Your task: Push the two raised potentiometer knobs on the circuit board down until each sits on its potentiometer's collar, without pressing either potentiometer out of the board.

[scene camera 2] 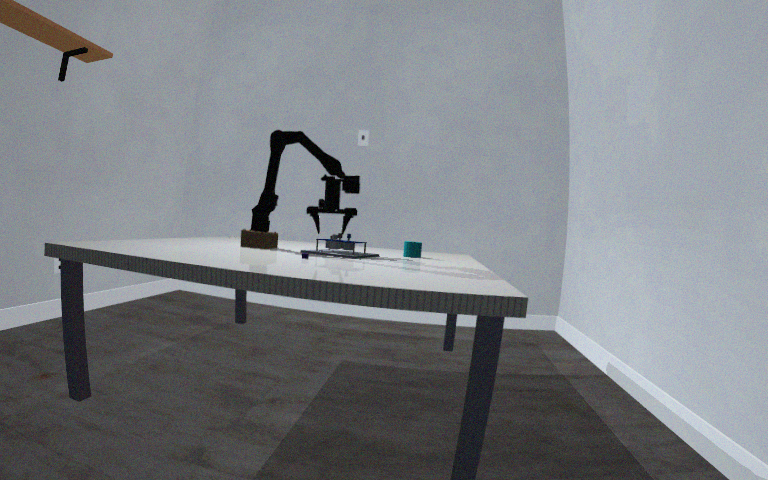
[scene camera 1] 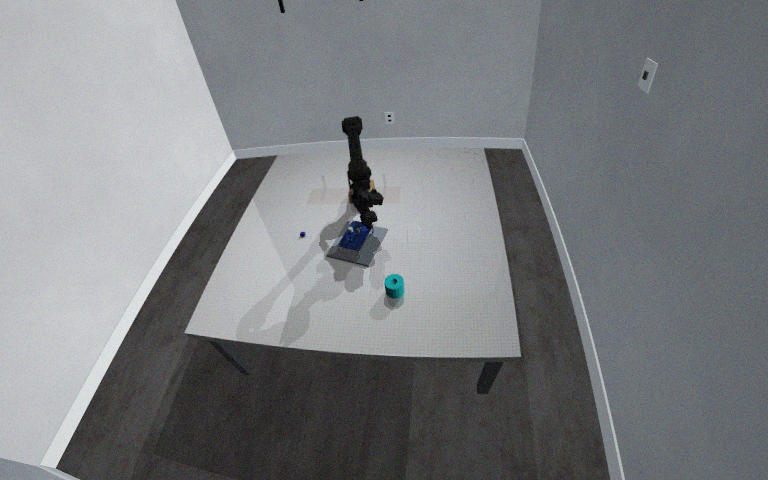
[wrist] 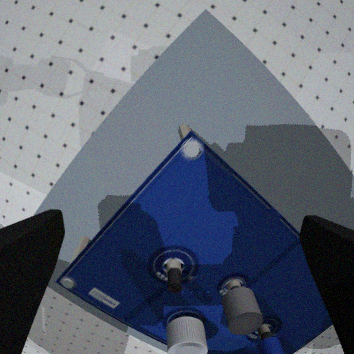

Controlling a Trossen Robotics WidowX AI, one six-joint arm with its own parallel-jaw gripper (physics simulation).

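Frame: origin at the arm's base, x ahead, y left, z up, level; centimetres.
Where they show: gripper, fingertip midpoint: (scene camera 2: 330, 234) (wrist: 185, 226); arm's base, link origin: (scene camera 2: 259, 231).
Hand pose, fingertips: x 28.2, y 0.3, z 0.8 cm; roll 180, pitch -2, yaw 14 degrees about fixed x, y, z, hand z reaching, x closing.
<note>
Things, the pixels of their top centre, and the offset from my fingertips. "*": a spot on its surface instead.
- dark slim shaft, top centre: (wrist: 174, 287) dy -3.2, dx +0.6, dz -0.5 cm
- white ridged knob, top centre: (wrist: 187, 352) dy -6.9, dx +2.2, dz +0.2 cm
- grey cylindrical knob, top centre: (wrist: 245, 323) dy -3.8, dx +3.9, dz +0.7 cm
- blue knob, surface spot: (wrist: 271, 345) * dy -6.4, dx +6.9, dz -0.1 cm
- teal cylinder, top centre: (scene camera 1: 393, 281) (scene camera 2: 413, 241) dy +8.4, dx +32.4, dz -1.0 cm
- small purple object, top centre: (scene camera 2: 305, 253) (scene camera 1: 302, 233) dy -30.5, dx -5.0, dz -5.5 cm
The blue circuit board (scene camera 1: 350, 243) (wrist: 195, 200) stands on short posts over a grey base plate (scene camera 1: 370, 249) (wrist: 200, 75). In the wrist view, a dark slim shaft (wrist: 174, 280) rises from a round marking. A white ridged knob (wrist: 186, 336), a grey cylindrical knob (wrist: 242, 312) and a blue knob (wrist: 271, 345) stand nearby; the white and blue ones are cut by the lower edge. The collars under the knobs are mostly hidden, so the gaps cannot be judged. My gripper (scene camera 2: 330, 233) (wrist: 185, 226) is open and empty, pointing down just above the board, its fingers wide apart.
A teal cylinder (scene camera 1: 394, 286) (scene camera 2: 412, 249) stands on the table beyond the base plate, away from the arm's base. A small purple object (scene camera 1: 302, 234) (scene camera 2: 305, 255) lies beside the base plate. The arm rises from a brown block (scene camera 2: 259, 239).
</note>
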